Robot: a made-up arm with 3 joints. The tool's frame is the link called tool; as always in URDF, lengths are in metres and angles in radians. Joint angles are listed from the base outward.
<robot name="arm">
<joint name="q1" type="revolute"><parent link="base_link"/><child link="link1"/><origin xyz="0 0 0.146"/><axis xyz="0 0 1"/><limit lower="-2.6" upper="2.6"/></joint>
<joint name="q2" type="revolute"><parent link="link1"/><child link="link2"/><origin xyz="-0.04 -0.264 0.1"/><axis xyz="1 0 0"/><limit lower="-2.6" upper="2.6"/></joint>
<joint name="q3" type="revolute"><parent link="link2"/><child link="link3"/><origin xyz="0.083 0.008 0.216"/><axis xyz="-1 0 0"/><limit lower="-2.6" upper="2.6"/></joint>
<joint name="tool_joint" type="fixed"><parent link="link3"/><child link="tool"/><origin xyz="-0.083 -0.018 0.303"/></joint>
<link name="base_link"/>
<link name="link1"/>
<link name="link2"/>
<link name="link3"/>
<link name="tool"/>
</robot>
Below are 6 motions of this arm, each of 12 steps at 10 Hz.
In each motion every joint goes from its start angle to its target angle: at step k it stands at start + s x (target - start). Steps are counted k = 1, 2, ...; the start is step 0. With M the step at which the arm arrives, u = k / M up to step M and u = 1 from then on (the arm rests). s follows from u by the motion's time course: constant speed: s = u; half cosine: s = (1 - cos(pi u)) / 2; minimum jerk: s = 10 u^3 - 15 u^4 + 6 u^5.
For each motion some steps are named. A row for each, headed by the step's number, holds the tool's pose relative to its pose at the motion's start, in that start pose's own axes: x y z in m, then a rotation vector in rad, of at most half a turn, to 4 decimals.
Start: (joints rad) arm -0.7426 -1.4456 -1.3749
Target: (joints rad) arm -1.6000 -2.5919 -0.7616
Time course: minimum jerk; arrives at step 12
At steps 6, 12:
6: 0.0715 0.2263 -0.2171 -0.8659 0.2163 -0.3862
12: 0.1193 0.2067 -0.5581 -1.6385 0.7908 -0.5649

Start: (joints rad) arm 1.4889 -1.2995 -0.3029
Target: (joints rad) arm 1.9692 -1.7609 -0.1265
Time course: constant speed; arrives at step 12
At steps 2, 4, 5, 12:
2: -0.0168 0.0456 -0.0092 -0.1062 -0.0695 0.0399
4: -0.0359 0.0897 -0.0243 -0.2121 -0.1432 0.0723
5: -0.0460 0.1109 -0.0341 -0.2649 -0.1815 0.0857
12: -0.1110 0.2417 -0.1415 -0.6253 -0.4726 0.1233

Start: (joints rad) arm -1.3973 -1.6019 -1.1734
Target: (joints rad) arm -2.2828 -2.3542 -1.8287
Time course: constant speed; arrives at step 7
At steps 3, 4, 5, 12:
3: 0.0240 0.0361 -0.0631 -0.0411 0.1648 -0.3419
4: 0.0297 0.0420 -0.0853 -0.0542 0.2229 -0.4543
5: 0.0329 0.0455 -0.1074 -0.0670 0.2826 -0.5660
12: 0.0300 0.0485 -0.1486 -0.0906 0.4067 -0.7869

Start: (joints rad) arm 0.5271 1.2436 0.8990
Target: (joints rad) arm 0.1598 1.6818 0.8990
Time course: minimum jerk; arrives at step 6
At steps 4, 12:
4: -0.1949 -0.1020 -0.1017 0.3438 -0.1443 -0.2534
12: -0.2509 -0.1132 -0.1399 0.4332 -0.1978 -0.3129

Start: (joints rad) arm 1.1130 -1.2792 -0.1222
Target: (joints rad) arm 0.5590 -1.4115 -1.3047
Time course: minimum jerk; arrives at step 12
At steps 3, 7, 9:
3: 0.0115 -0.0291 -0.0024 0.1087 0.0512 -0.0259
7: 0.0276 -0.1657 -0.0750 0.6786 0.2683 -0.2535
9: 0.0036 -0.2047 -0.1270 0.9215 0.3264 -0.3985

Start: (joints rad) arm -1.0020 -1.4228 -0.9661
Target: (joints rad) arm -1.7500 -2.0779 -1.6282
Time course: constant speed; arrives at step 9
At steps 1, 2, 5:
1: 0.0059 0.0105 -0.0122 0.0008 0.0366 -0.0746
2: 0.0120 0.0195 -0.0252 0.0016 0.0732 -0.1492
5: 0.0283 0.0380 -0.0677 0.0038 0.1825 -0.3733

